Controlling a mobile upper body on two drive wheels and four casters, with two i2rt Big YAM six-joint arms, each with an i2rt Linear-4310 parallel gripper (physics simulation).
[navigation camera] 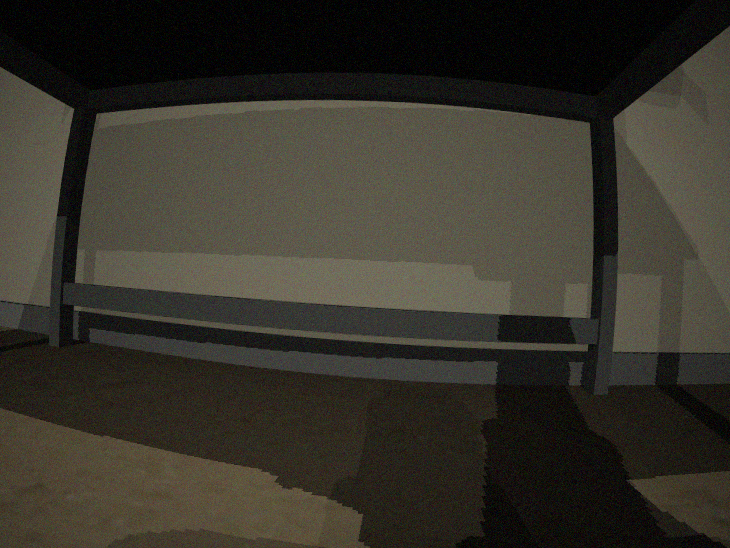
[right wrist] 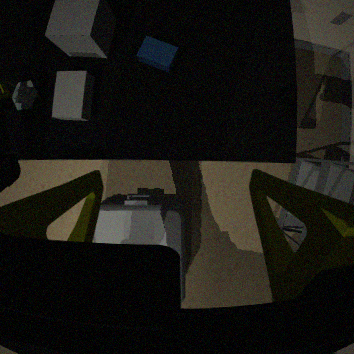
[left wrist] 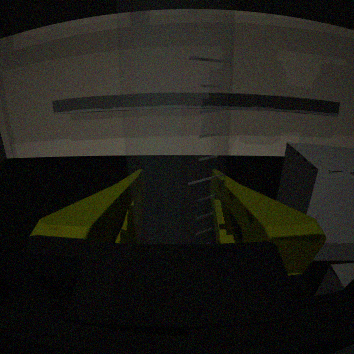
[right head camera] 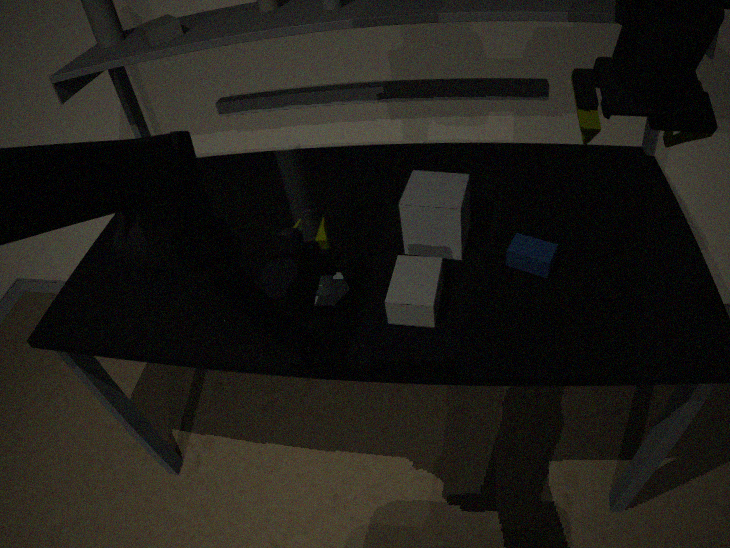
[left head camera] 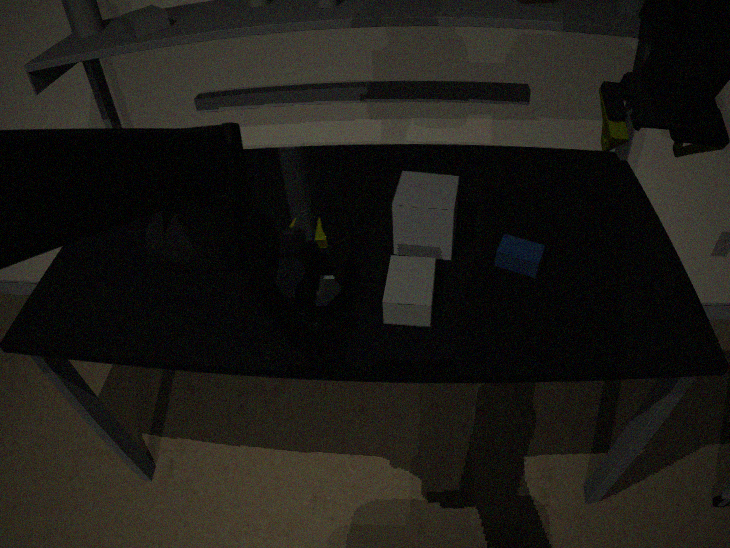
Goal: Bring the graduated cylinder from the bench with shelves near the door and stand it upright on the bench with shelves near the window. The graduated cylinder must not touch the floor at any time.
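Places are measured from the left arm's base along level axes (x left, y back, z up), in metres.
Pixels of known places: left gripper, fingertip midpoint: (left wrist: 177, 177) (right head camera: 312, 220) (left head camera: 308, 219); right gripper, fingertip midpoint: (right wrist: 175, 177) (right head camera: 625, 140) (left head camera: 639, 149).
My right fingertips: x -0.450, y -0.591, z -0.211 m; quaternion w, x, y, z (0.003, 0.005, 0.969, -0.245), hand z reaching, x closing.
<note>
Behind a point stands the place of what it marks.
The graduated cylinder (left head camera: 296, 182) @(y -0.765, x 0.003, z -0.376 m) (right head camera: 293, 179) @(y -0.765, x 0.002, z -0.367 m) (left wrist: 172, 200) @(y -0.766, x 0.009, z -0.481 m) is a clear, faint grey tube with white tick marks, upright or nearly so over the left part of the black bench top (left head camera: 206, 336) @(y -0.667, x 0.210, z -0.648 m) (right head camera: 235, 342) @(y -0.650, x 0.162, z -0.648 m). My left gripper (left head camera: 306, 231) @(y -0.820, x 0.008, z -0.495 m) (right head camera: 311, 231) @(y -0.820, x 0.008, z -0.495 m) (left wrist: 177, 177) @(y -0.820, x 0.008, z -0.495 m) is shut on it, with one yellow finger on each side. The cylinder's foot is hidden or too dark to see, so I cannot tell whether it touches the bench top. My right gripper (left head camera: 648, 141) @(y -0.591, x -0.450, z -0.211 m) (right head camera: 627, 138) @(y -0.591, x -0.450, z -0.211 m) (right wrist: 175, 177) @(y -0.591, x -0.450, z -0.211 m) is open and empty, high over the bench's far right corner in the head views.
Two white boxes (left head camera: 424, 218) @(y -0.881, x -0.204, z -0.545 m) (left head camera: 408, 291) @(y -0.729, x -0.171, z -0.590 m) stand right of the cylinder. A small faceted grey object (left head camera: 327, 290) @(y -0.783, x -0.015, z -0.641 m) (right head camera: 331, 290) @(y -0.777, x -0.008, z -0.636 m) lies close to the left gripper. A blue box (left head camera: 519, 255) @(y -0.842, x -0.395, z -0.608 m) (right wrist: 157, 53) @(y -0.855, x -0.404, z -0.608 m) lies farther right. A shelf (left head camera: 206, 36) @(y -1.057, x 0.215, z -0.200 m) runs above the back of the bench.
</note>
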